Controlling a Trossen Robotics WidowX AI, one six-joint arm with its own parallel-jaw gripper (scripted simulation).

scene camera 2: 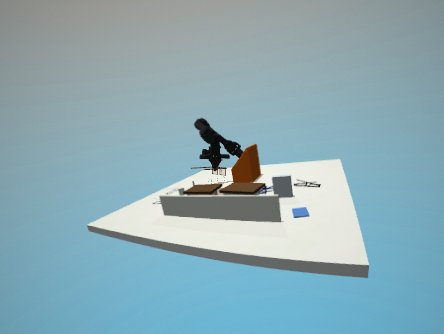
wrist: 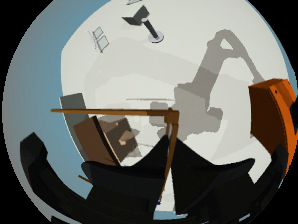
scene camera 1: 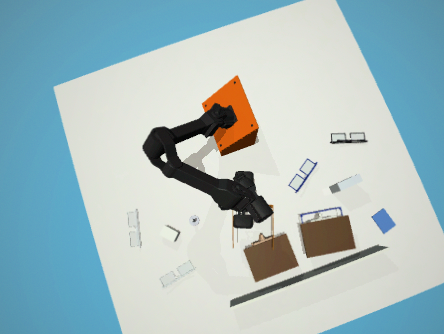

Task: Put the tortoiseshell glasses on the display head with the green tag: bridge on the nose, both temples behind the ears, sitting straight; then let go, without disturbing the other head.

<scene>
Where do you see a long grey wall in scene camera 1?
At 360,256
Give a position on a display head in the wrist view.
At 109,143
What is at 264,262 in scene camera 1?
A display head.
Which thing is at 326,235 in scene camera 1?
A display head.
</scene>
